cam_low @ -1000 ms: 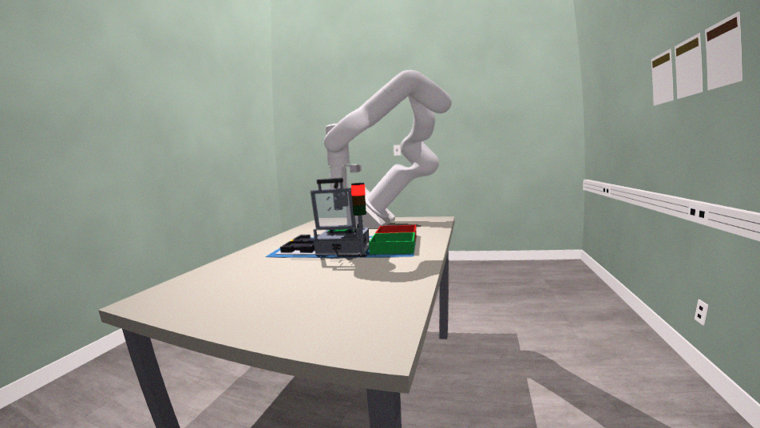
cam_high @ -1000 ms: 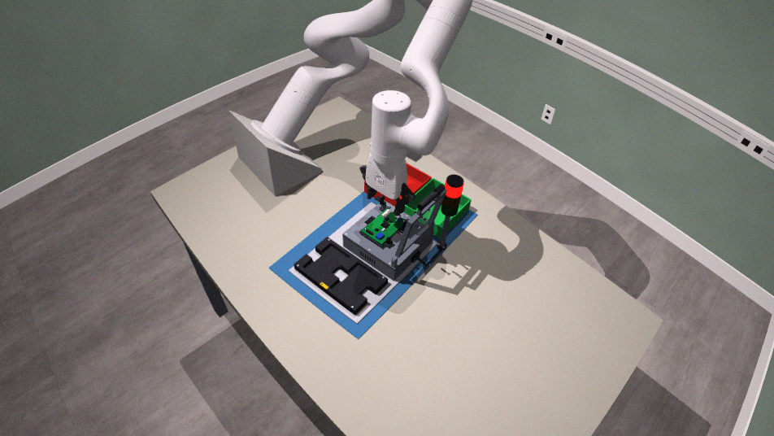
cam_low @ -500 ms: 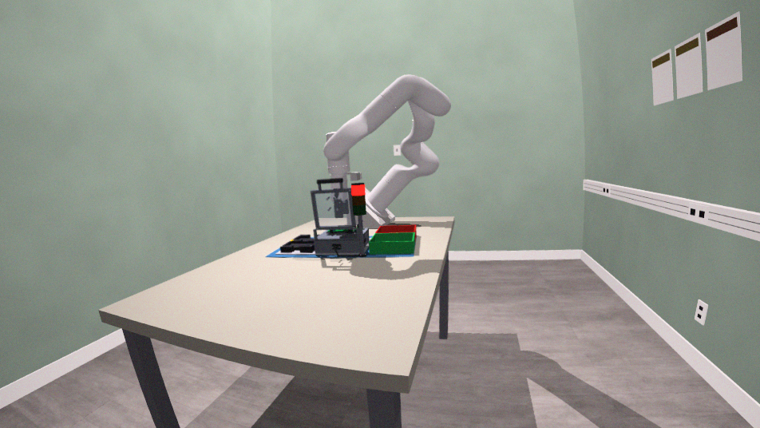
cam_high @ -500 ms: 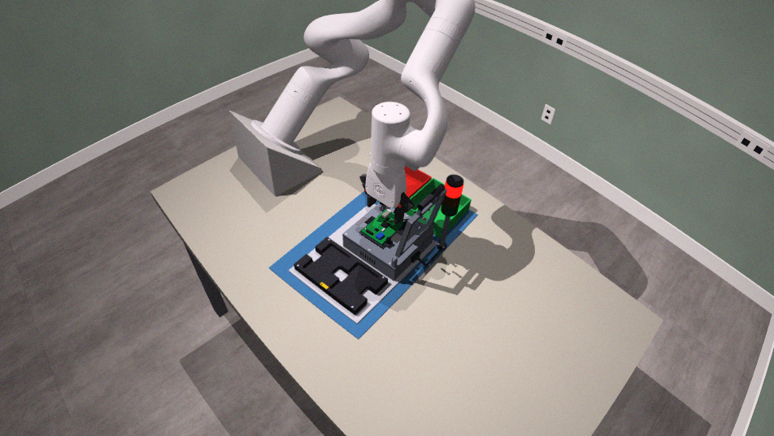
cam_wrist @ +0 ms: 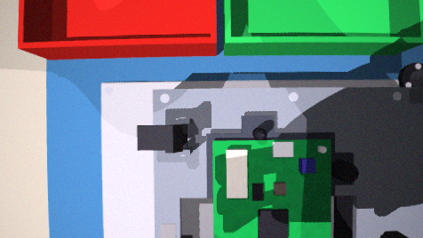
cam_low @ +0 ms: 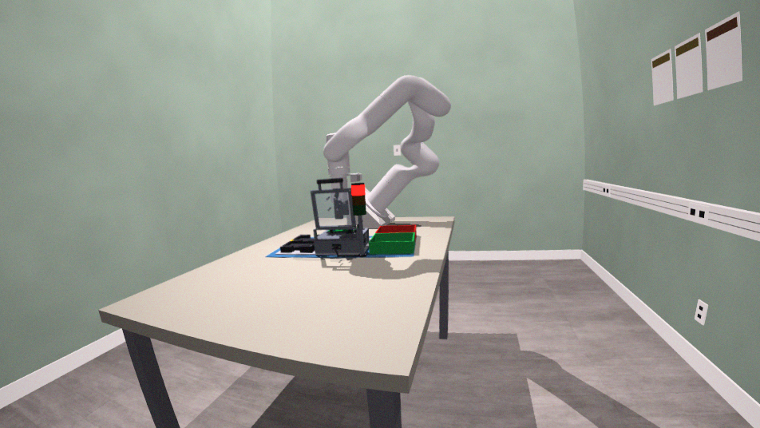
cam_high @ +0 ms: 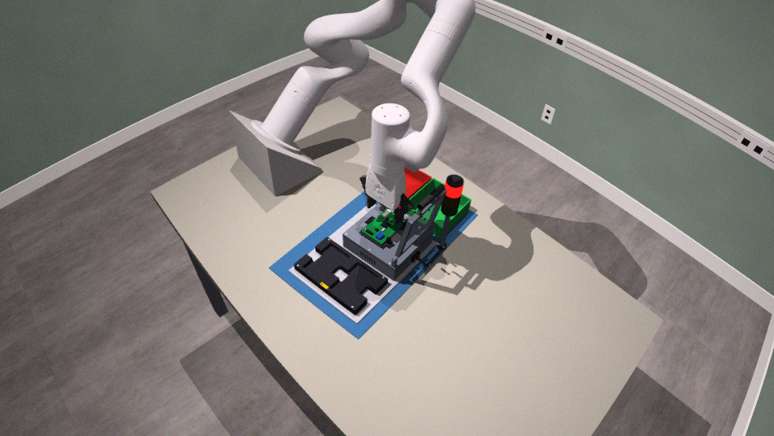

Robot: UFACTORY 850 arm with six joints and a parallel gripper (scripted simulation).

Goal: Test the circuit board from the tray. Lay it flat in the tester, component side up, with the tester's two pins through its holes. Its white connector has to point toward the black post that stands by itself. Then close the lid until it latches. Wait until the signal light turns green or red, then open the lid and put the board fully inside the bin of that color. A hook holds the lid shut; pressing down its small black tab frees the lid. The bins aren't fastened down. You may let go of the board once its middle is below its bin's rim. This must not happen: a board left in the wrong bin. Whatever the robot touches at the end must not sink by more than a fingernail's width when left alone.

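Right now my hand is 6 cm above the green circuit board. Round my hand: black latch part: 7 cm behind, 5 cm to the left, 4 cm below; green bin: 20 cm to the left, 12 cm below, 1 cm ahead; lid: 11 cm ahead, 5 cm above, 2 cm to the left.
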